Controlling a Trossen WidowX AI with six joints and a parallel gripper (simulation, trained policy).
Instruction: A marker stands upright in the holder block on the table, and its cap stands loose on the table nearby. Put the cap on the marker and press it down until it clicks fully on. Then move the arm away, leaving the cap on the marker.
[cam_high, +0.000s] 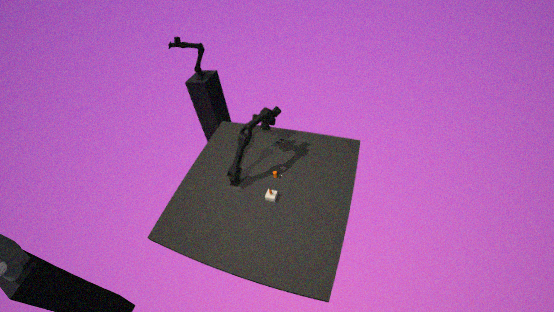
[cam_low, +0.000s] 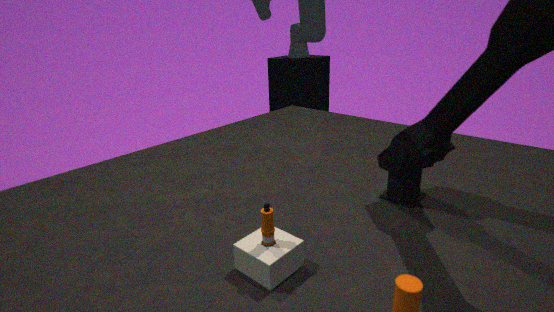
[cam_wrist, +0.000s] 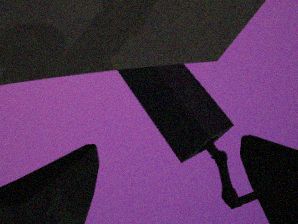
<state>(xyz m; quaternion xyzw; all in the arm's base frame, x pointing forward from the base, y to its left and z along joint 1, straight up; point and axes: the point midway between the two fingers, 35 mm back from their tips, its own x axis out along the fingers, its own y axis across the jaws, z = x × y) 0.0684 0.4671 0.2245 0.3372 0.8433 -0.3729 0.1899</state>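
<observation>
Right now my gripper tip is 36 cm to the left of the orange cap, 23 cm short of it and 18 cm above it. From my gripper tip the other things lie so: white holder block (53 cm to the right, 26 cm ahead, 19 cm below).
</observation>
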